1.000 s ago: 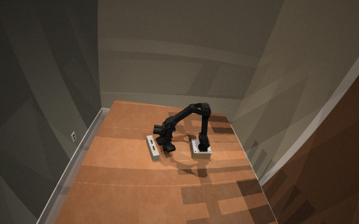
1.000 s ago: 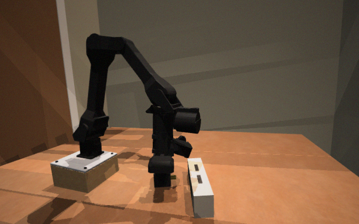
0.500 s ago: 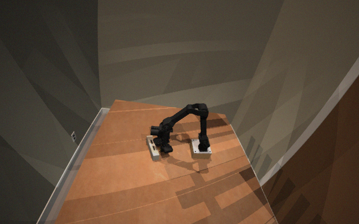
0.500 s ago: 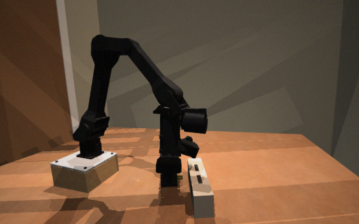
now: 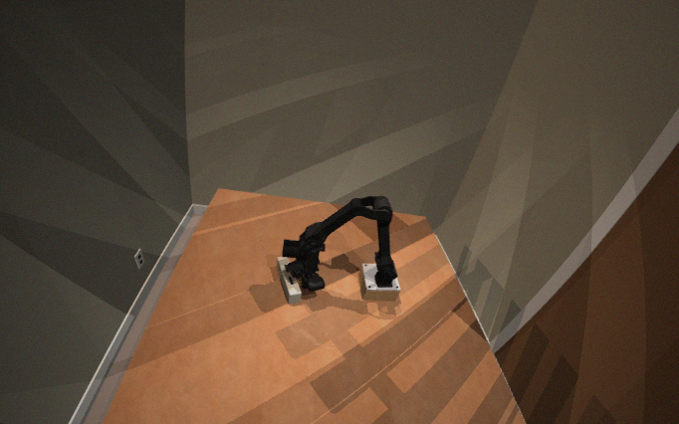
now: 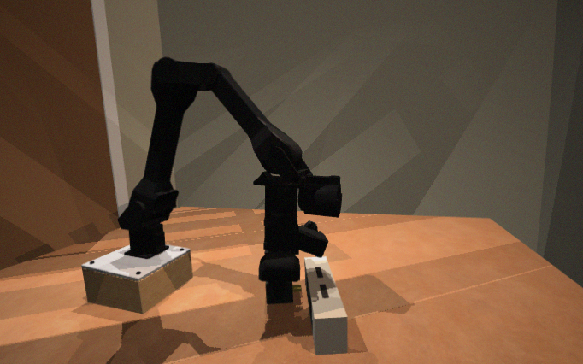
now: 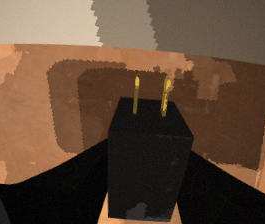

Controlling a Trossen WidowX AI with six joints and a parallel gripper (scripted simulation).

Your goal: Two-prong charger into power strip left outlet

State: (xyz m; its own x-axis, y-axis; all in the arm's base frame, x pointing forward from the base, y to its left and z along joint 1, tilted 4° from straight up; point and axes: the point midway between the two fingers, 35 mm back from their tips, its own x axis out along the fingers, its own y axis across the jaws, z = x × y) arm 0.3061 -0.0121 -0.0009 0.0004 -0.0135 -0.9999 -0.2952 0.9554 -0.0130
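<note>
The black two-prong charger is 20 mm ahead of my gripper tip and 10 mm above it.
</note>
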